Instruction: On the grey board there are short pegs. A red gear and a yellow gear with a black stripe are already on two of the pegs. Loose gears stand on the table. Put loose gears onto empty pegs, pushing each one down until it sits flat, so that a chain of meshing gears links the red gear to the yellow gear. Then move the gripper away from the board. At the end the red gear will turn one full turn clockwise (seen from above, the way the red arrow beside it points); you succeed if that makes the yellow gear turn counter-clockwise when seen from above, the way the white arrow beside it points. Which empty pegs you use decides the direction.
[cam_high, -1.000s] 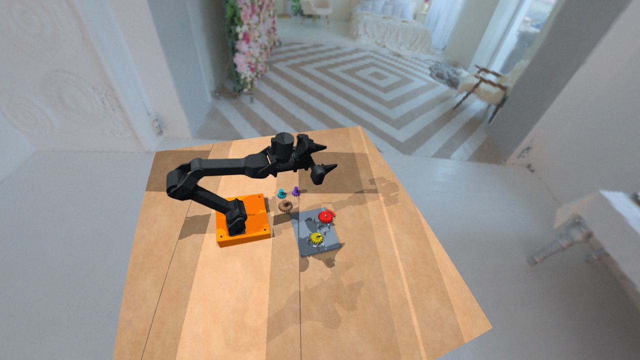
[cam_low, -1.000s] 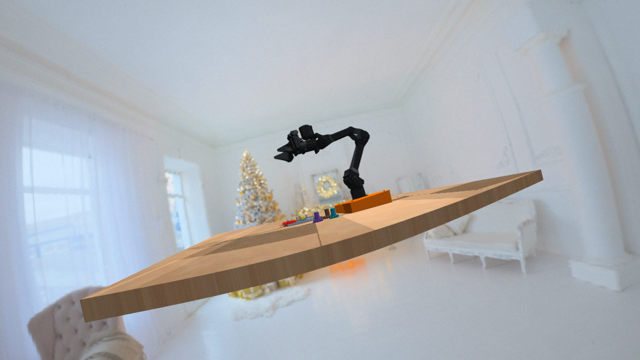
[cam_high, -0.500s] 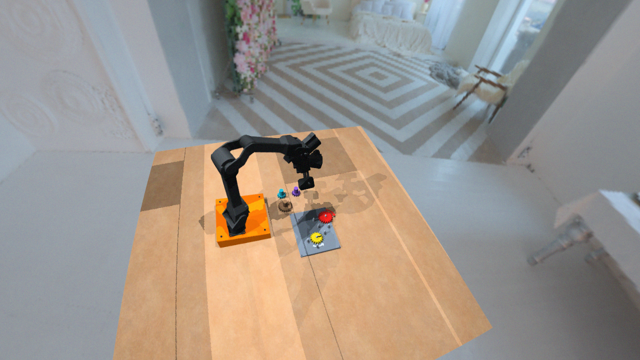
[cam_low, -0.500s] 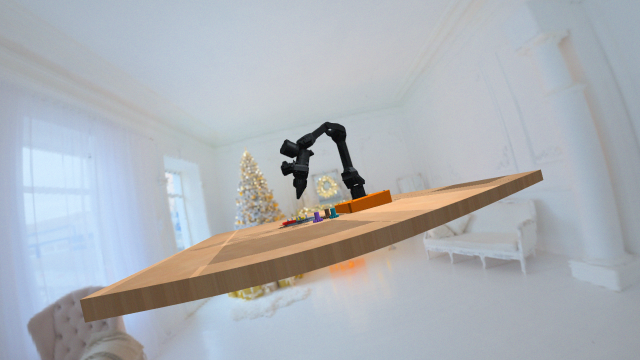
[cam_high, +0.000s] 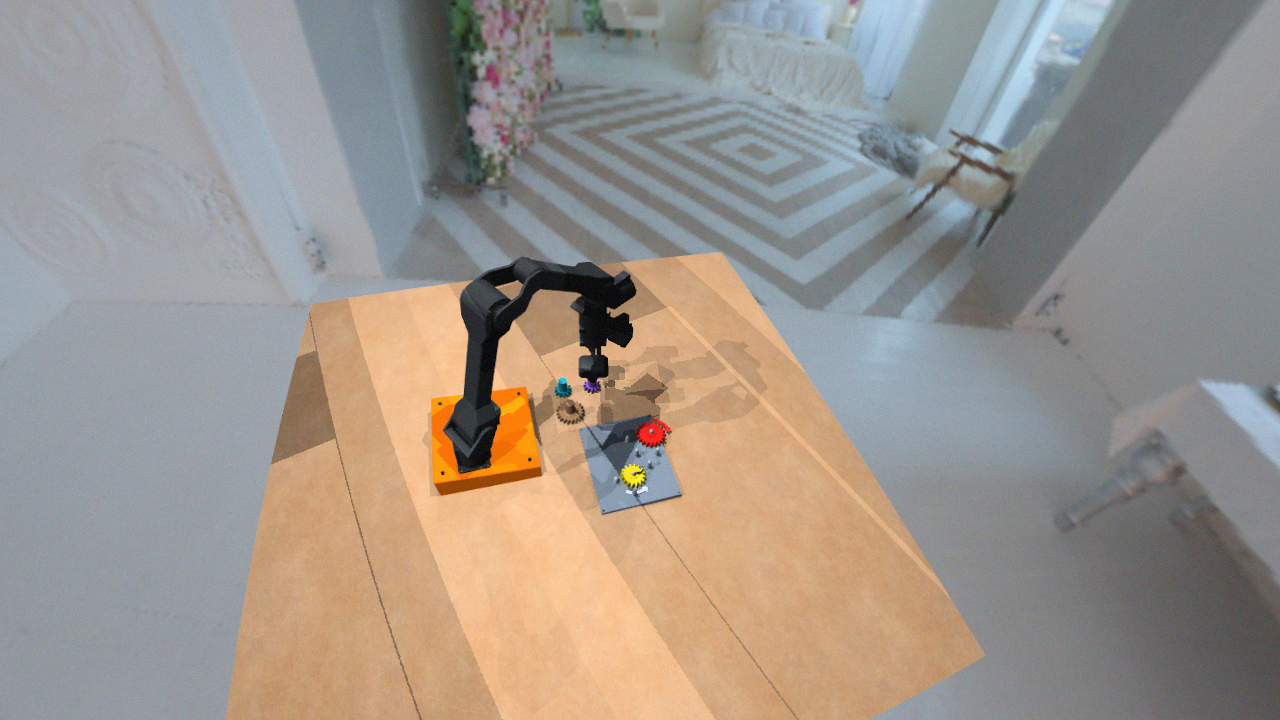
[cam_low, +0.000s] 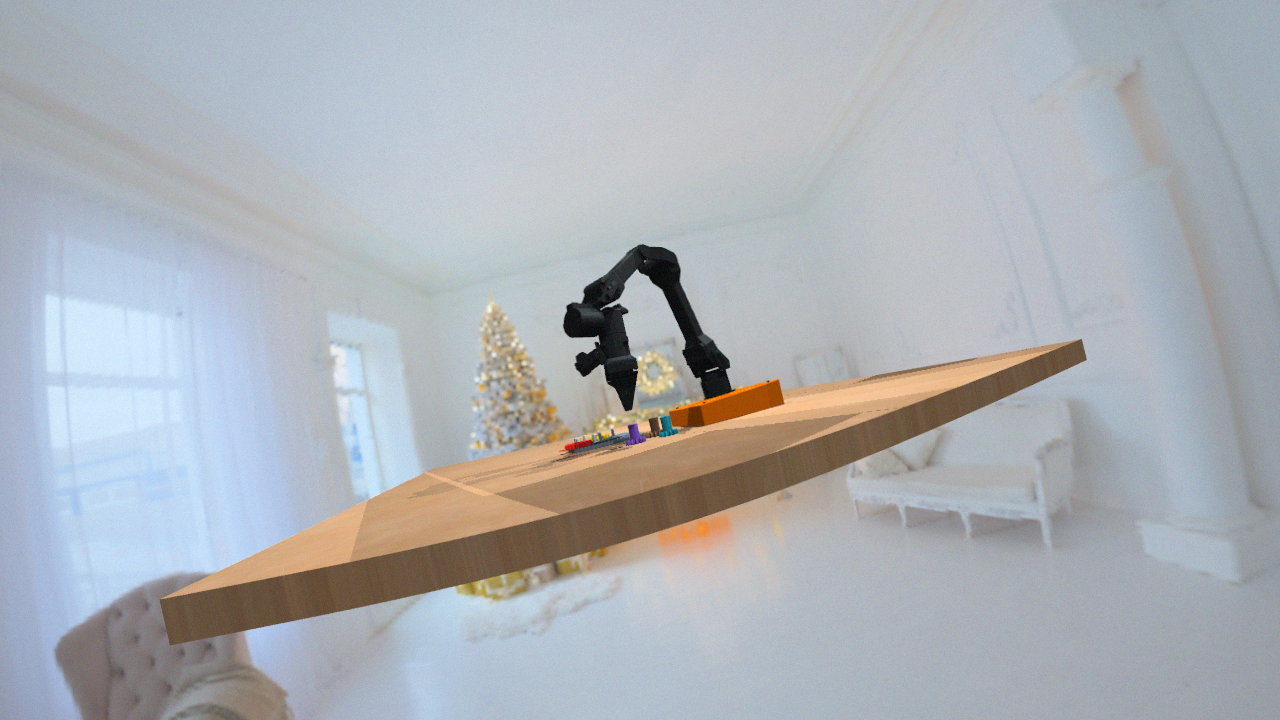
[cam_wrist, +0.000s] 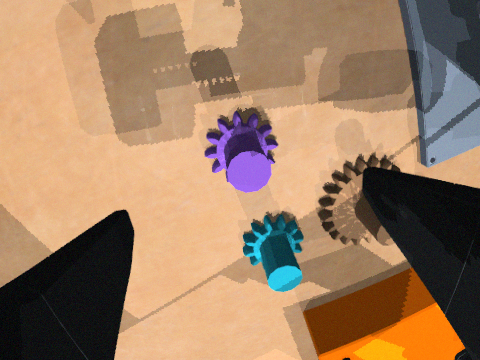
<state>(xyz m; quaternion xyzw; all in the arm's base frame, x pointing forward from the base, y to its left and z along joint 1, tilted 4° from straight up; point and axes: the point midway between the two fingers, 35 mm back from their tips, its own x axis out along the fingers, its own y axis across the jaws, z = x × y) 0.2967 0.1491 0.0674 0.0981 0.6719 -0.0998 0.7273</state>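
The purple gear is 50 mm below my gripper tip. Round my gripper tip: red gear (180 mm to the right, 80 mm ahead, 50 mm below); then teal gear (70 mm behind, 50 mm below); then brown gear (70 mm behind, 60 mm to the right, 50 mm below).
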